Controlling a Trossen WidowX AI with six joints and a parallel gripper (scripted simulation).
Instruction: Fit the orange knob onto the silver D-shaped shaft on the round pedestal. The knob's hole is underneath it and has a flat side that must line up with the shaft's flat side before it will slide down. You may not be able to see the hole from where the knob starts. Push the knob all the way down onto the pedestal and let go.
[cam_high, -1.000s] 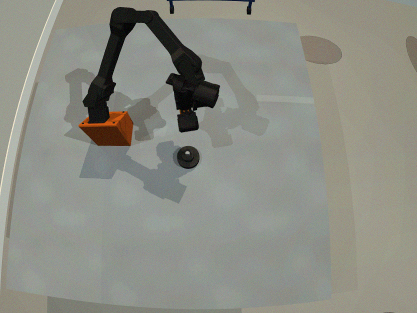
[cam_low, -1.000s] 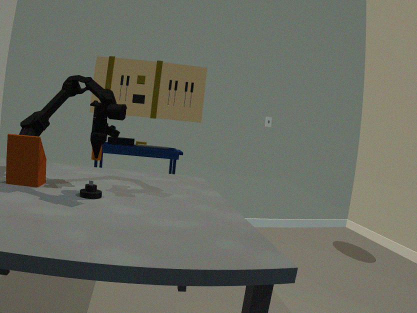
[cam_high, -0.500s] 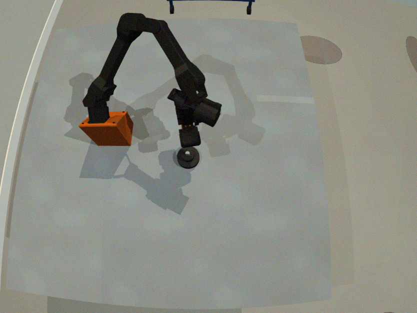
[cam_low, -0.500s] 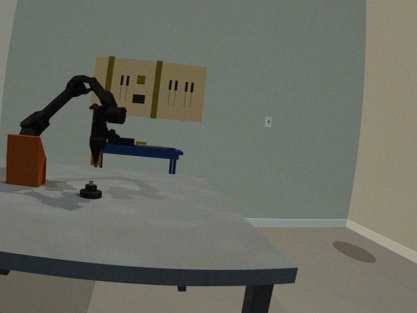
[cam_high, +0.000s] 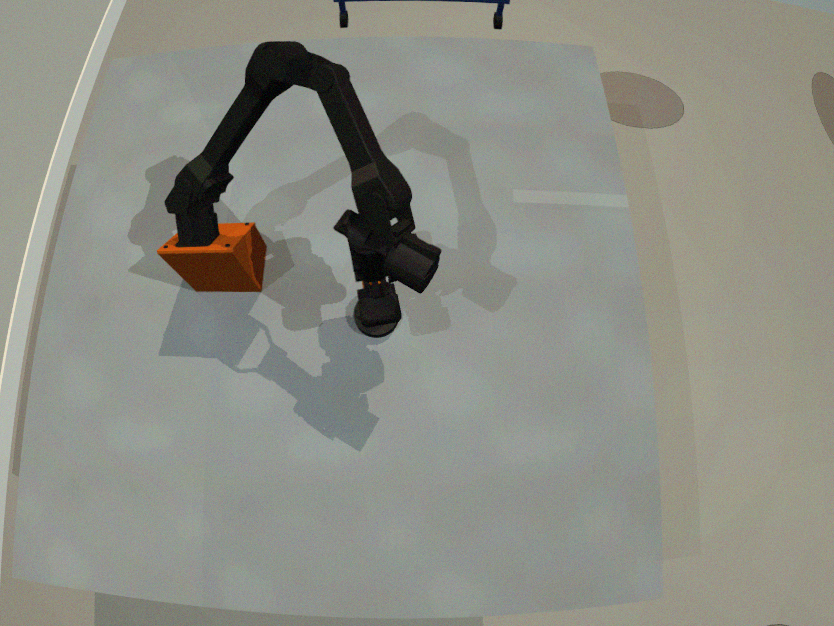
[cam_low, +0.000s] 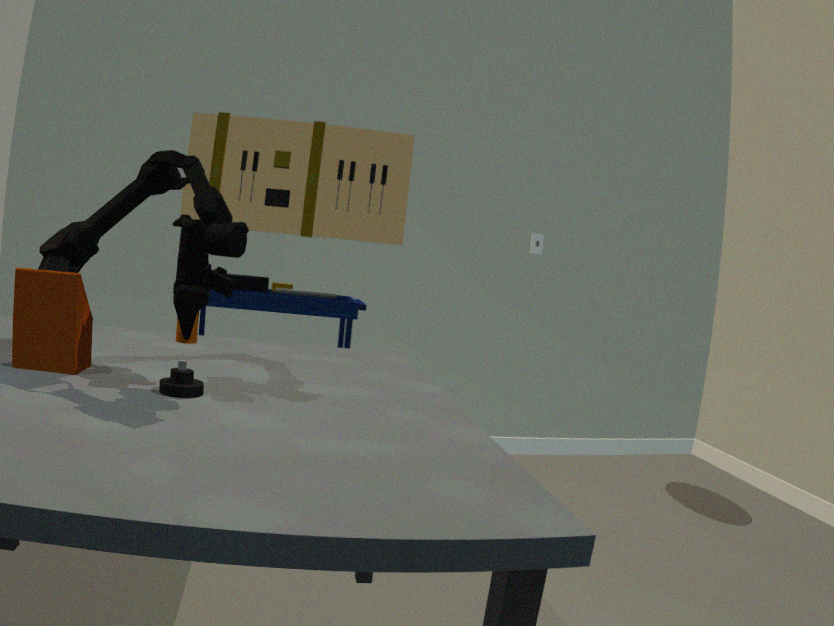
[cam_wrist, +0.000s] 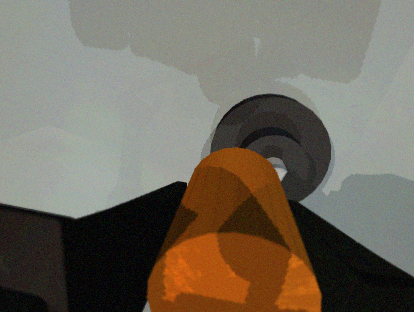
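Now: gripper tip 7 cm above the round pedestal and 2 cm to the left of it. Also, from my gripper tip: orange knob 4 cm above.
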